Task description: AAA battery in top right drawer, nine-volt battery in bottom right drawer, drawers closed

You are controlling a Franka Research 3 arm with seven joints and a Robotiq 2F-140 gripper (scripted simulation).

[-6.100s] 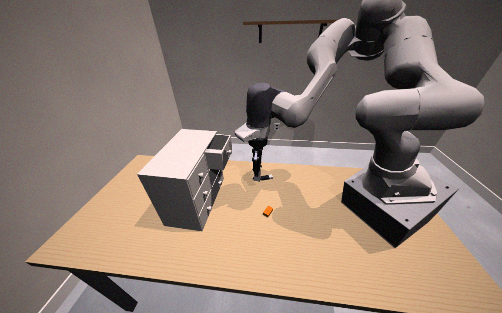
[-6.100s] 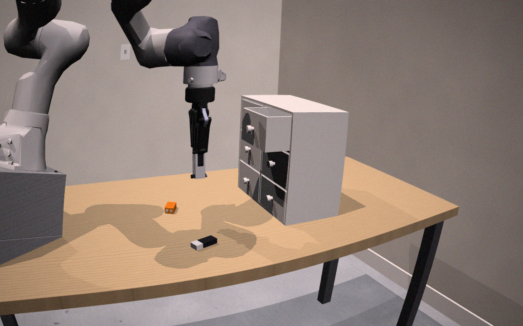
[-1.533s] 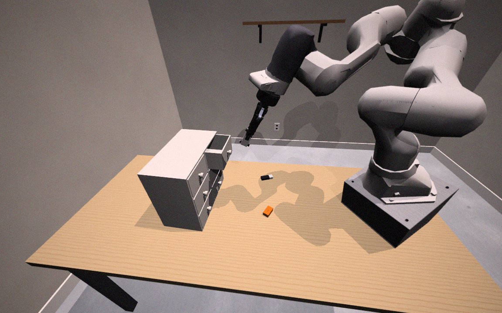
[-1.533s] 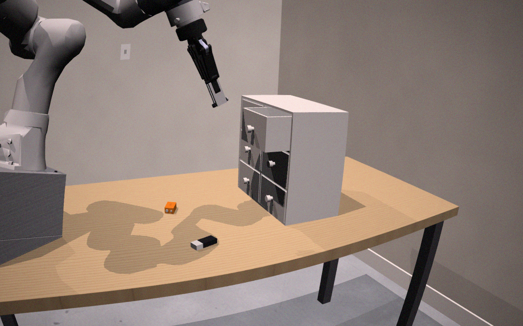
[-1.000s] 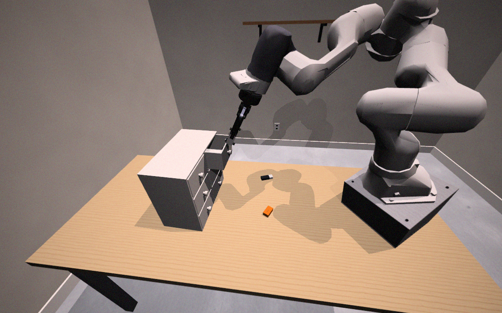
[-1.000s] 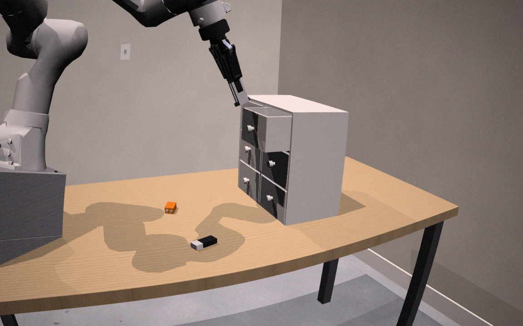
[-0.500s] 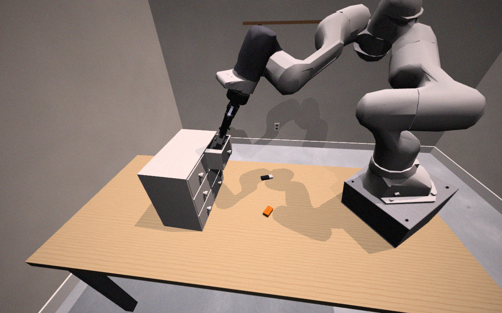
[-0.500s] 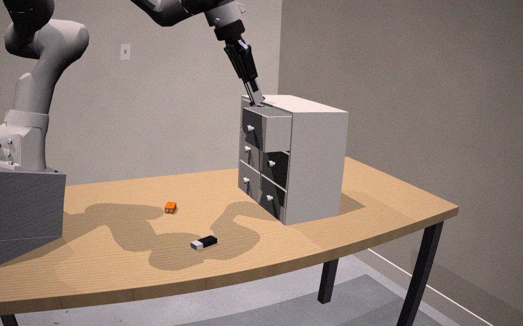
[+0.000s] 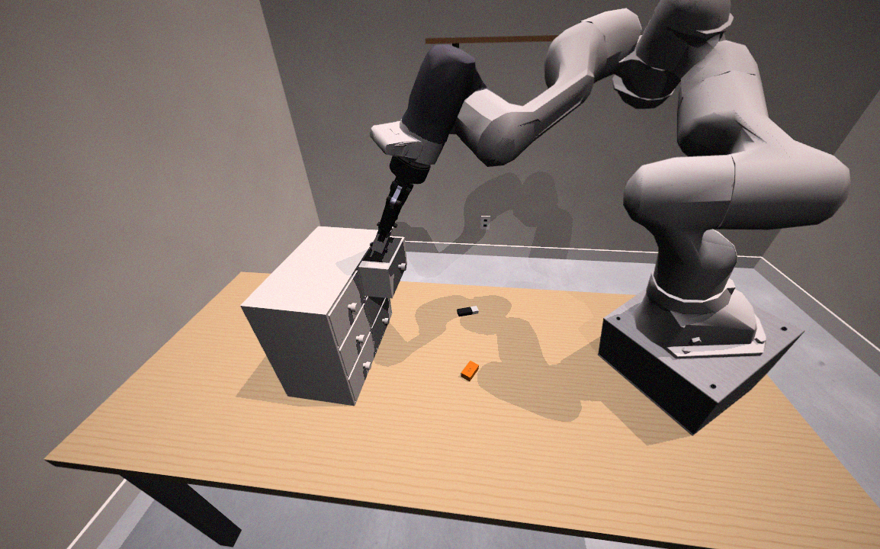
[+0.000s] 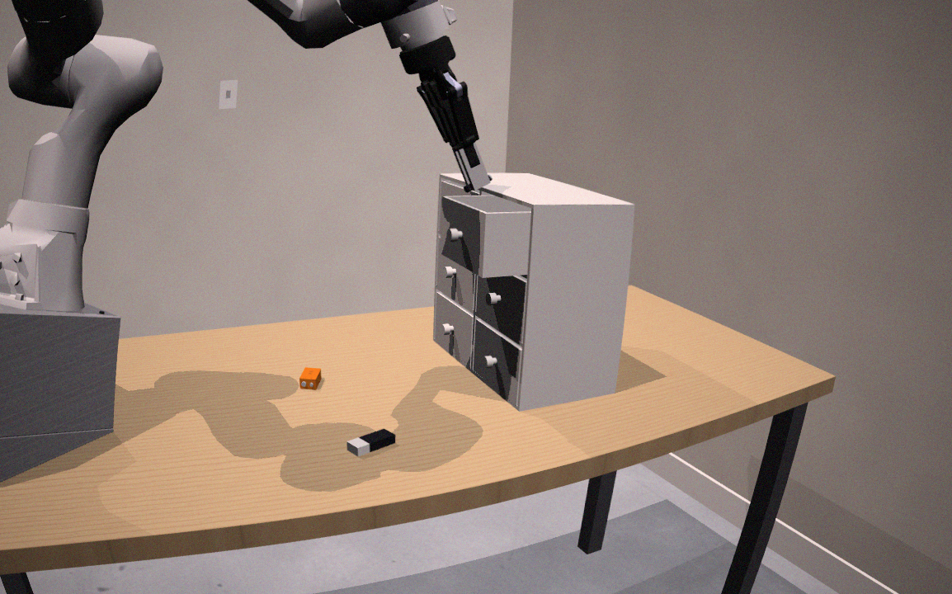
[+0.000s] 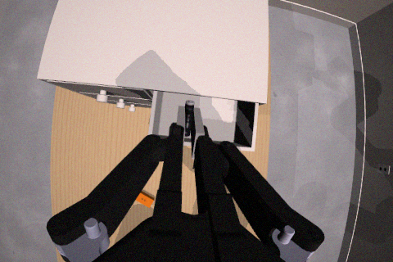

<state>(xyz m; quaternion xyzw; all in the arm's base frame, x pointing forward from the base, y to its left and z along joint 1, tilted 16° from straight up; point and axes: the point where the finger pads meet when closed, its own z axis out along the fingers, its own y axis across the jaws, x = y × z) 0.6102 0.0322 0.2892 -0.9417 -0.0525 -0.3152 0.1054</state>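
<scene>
The AAA battery is 3 cm below my hand and 1 cm ahead of it. Also, from my hand: orange nine-volt battery 33 cm below, 23 cm behind, 4 cm to the left.
</scene>
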